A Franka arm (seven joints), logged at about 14 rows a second.
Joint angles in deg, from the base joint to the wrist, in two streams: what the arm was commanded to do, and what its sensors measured. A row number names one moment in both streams.
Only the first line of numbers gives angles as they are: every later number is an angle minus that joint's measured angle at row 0.
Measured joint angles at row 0: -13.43 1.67 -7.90 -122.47 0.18 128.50 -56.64
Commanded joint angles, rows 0 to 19: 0.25 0.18 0.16 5.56 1.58 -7.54 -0.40; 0.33 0.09 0.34 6.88 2.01 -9.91 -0.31; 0.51 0.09 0.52 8.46 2.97 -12.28 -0.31; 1.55 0.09 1.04 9.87 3.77 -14.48 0.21; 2.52 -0.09 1.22 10.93 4.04 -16.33 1.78; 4.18 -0.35 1.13 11.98 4.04 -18.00 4.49; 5.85 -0.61 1.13 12.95 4.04 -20.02 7.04; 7.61 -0.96 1.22 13.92 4.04 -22.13 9.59; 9.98 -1.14 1.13 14.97 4.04 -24.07 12.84; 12.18 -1.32 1.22 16.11 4.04 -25.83 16.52; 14.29 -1.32 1.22 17.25 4.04 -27.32 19.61; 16.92 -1.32 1.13 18.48 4.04 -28.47 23.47; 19.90 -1.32 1.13 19.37 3.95 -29.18 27.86; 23.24 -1.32 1.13 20.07 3.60 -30.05 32.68; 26.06 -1.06 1.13 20.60 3.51 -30.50 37.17; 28.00 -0.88 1.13 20.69 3.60 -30.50 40.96; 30.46 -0.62 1.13 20.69 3.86 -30.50 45.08; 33.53 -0.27 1.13 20.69 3.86 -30.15 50.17; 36.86 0.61 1.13 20.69 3.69 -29.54 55.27; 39.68 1.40 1.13 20.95 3.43 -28.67 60.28
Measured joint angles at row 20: 35.11 -0.81 1.88 19.01 3.25 -28.69 52.55
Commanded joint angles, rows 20 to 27: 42.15 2.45 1.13 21.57 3.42 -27.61 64.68; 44.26 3.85 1.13 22.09 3.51 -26.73 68.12; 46.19 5.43 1.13 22.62 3.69 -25.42 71.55; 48.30 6.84 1.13 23.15 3.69 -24.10 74.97; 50.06 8.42 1.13 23.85 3.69 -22.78 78.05; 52.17 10.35 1.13 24.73 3.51 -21.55 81.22; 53.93 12.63 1.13 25.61 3.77 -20.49 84.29; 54.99 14.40 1.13 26.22 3.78 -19.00 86.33
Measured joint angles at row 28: 52.81 9.52 1.89 22.06 3.25 -20.15 82.23
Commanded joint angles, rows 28 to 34: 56.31 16.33 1.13 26.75 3.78 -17.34 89.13; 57.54 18.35 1.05 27.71 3.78 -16.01 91.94; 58.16 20.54 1.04 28.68 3.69 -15.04 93.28; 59.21 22.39 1.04 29.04 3.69 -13.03 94.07; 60.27 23.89 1.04 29.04 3.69 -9.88 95.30; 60.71 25.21 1.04 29.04 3.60 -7.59 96.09; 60.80 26.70 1.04 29.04 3.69 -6.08 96.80
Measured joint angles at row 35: 60.08 23.34 1.80 26.42 3.25 -8.07 95.12
